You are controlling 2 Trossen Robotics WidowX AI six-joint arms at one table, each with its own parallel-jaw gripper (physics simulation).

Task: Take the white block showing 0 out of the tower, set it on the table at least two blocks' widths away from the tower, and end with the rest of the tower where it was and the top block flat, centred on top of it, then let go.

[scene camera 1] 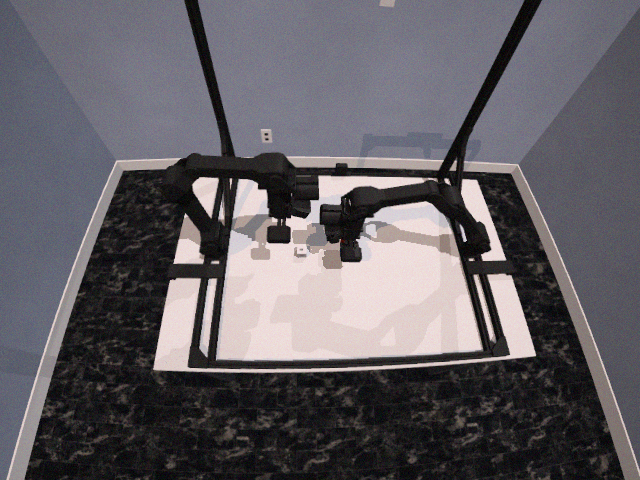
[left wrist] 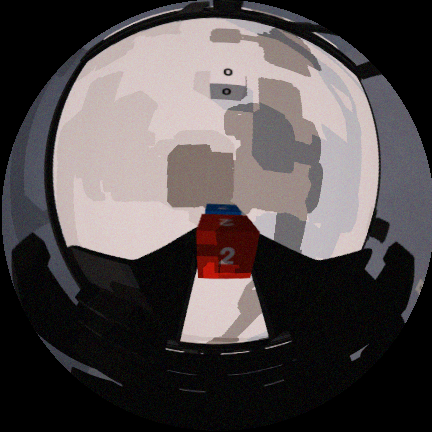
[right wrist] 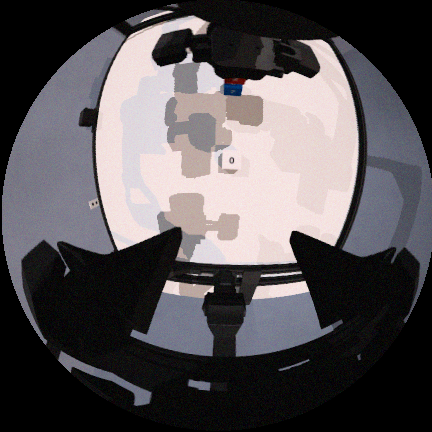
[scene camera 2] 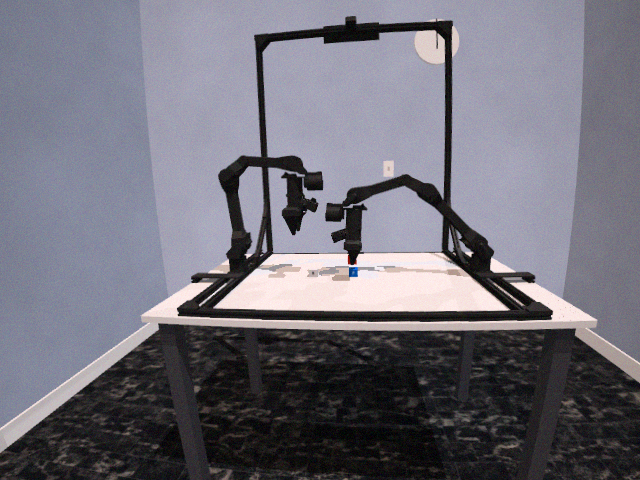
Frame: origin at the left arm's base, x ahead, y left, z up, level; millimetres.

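Seen in the pictures: left gripper, fingertip midpoint: [scene camera 1: 345, 246] [left wrist: 222, 232] [right wrist: 233, 77] [scene camera 2: 352, 263]; right gripper, fingertip midpoint: [scene camera 1: 281, 228] [right wrist: 237, 234] [scene camera 2: 296, 233]; left arm's base, link origin: [scene camera 1: 470, 250] [left wrist: 211, 350] [scene camera 2: 480, 270]; right arm's base, link origin: [scene camera 1: 215, 251] [right wrist: 224, 278] [scene camera 2: 238, 271].
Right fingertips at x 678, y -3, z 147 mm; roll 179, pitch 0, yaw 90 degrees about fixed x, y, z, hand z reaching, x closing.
Pixels of each thing's top centre, then the offset from my right fingertips to it. "spot": a spot on its surface instead. Level surfaces: height alone.
- red block with a 2, top centre: [left wrist: 226, 257] [right wrist: 235, 66] dx -207, dy +0, dz -88 mm
- blue block, top centre: [left wrist: 221, 227] [right wrist: 232, 81] [scene camera 2: 353, 268] dx -210, dy -1, dz -137 mm
- white block with a 0, top centre: [left wrist: 227, 72] [right wrist: 231, 159] [scene camera 1: 301, 249] [scene camera 2: 313, 268] dx -60, dy +0, dz -137 mm
- white table, surface height: dz -166 mm
- black frame, surface spot: [scene camera 2: 361, 313] spot: dx -233, dy +378, dz -146 mm
The red block with a 2 [scene camera 2: 352, 259] [left wrist: 226, 252] [right wrist: 234, 81] is level between the fingers of my left gripper [scene camera 2: 352, 262]. It is over the blue block [scene camera 2: 353, 271] [left wrist: 223, 209] [right wrist: 233, 90], which stands on the table. A thin gap seems to show between them in scene camera 2. The blue block is hidden behind the left gripper in scene camera 1. The white block with a 0 [scene camera 1: 301, 251] [scene camera 2: 312, 273] [left wrist: 228, 91] [right wrist: 231, 160] stands on the table, several block widths from the blue one. My right gripper [scene camera 2: 293, 232] [right wrist: 237, 234] is open and empty, high above the table.
The white table [scene camera 1: 361, 320] [scene camera 2: 361, 299] carries a black frame [scene camera 1: 346, 361] [scene camera 2: 361, 313] around its work area. The two wrists are fairly close together above the blocks, with the right one higher. Arm shadows cross the table around the blocks.
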